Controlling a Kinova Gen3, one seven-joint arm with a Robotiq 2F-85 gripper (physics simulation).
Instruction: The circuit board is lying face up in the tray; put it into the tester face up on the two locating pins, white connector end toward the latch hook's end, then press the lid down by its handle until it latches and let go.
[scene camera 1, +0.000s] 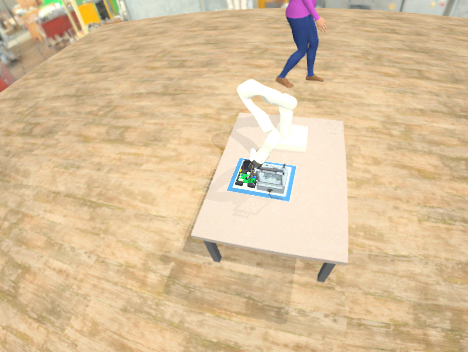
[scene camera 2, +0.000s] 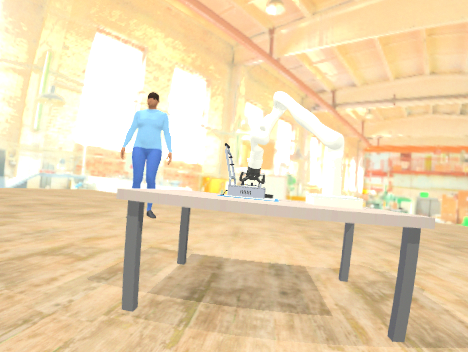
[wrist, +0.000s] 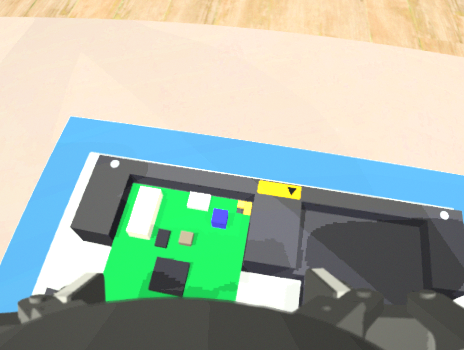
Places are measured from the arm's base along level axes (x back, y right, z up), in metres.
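Pixels of known places: gripper, fingertip midpoint: (scene camera 1: 249, 172) (wrist: 205, 294); arm's base, origin of the base link: (scene camera 1: 284, 133) (scene camera 2: 330, 194).
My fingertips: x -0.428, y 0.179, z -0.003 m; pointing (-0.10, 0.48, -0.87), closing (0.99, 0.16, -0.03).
Note:
Ahead of a thing's pixels: the offset from my fingertips to its top centre. "spot": to the spot under its first point. Level surfaces: height alone.
The green circuit board @(dx -0.023, dy +0.009, dz -0.025 m) (scene camera 1: 247, 178) (wrist: 215, 255) lies face up in a pocket of the dark tray @(spot: dx -0.072, dy +0.047, dz -0.024 m) (wrist: 95, 200). Its long white connector @(dx -0.043, dy +0.046, dz -0.025 m) (wrist: 145, 212) is at the left of the wrist view; the board's near part is hidden by the gripper body. My gripper (scene camera 1: 253, 170) (scene camera 2: 252, 183) (wrist: 205, 294) is open and empty above the tray, its fingers on either side of the board in the wrist view. The height gap cannot be told. The grey tester (scene camera 1: 271, 187) (scene camera 2: 246, 191) stands beside the tray, its lid @(dx -0.115, dy -0.156, dz +0.174 m) (scene camera 2: 230, 167) raised steeply. The latch hook and pins cannot be made out.
A second tray pocket @(spot: dx +0.084, dy +0.036, dz -0.034 m) (wrist: 370, 260) lies to the right, past a divider with a yellow label @(spot: dx +0.030, dy +0.068, dz -0.024 m) (wrist: 279, 190). Tray and tester are on a blue-bordered mat @(dz -0.051 m) (scene camera 1: 290, 192) (wrist: 165, 142) on the table @(dz -0.053 m) (scene camera 1: 310, 225). A thin dark cable shows at the tester's front.

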